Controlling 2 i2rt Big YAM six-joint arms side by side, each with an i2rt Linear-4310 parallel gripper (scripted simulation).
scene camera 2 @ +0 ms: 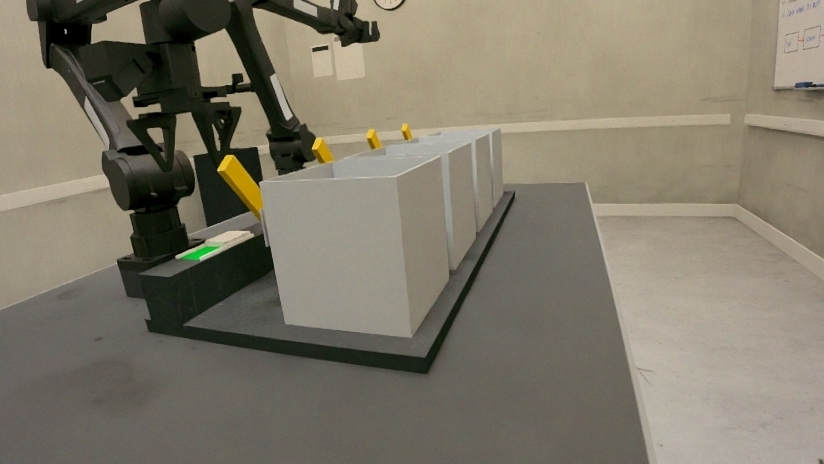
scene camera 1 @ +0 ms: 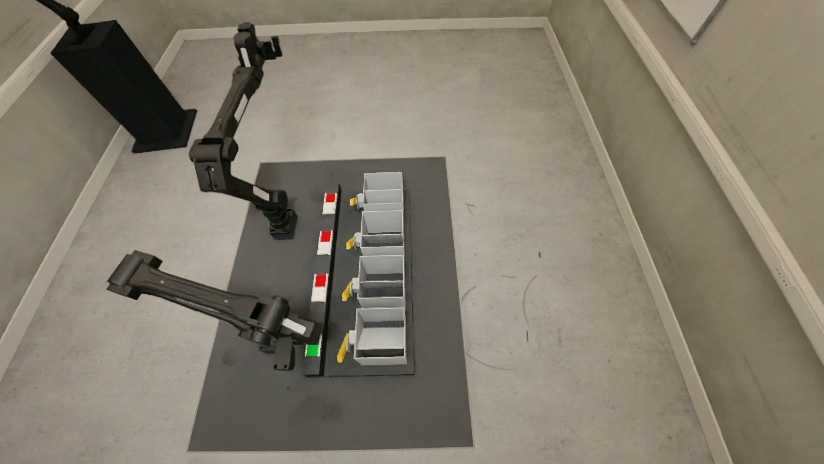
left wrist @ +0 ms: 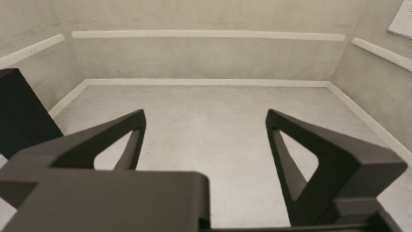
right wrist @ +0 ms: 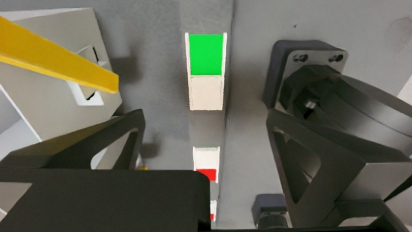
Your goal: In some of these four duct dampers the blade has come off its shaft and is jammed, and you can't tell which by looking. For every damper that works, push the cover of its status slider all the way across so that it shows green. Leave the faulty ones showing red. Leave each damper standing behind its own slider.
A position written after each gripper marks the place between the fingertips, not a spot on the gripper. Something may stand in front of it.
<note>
In view: the left gripper (left wrist: 205, 115), the right gripper (scene camera 2: 193, 170), a damper (scene camera 2: 369, 255), a damper (scene camera 1: 379, 196), a damper (scene camera 1: 372, 221), a damper (scene camera 1: 386, 264), a slider (right wrist: 205, 89) and an arm base (right wrist: 281, 46).
The right gripper shows as well in the right wrist view (right wrist: 205, 115).
</note>
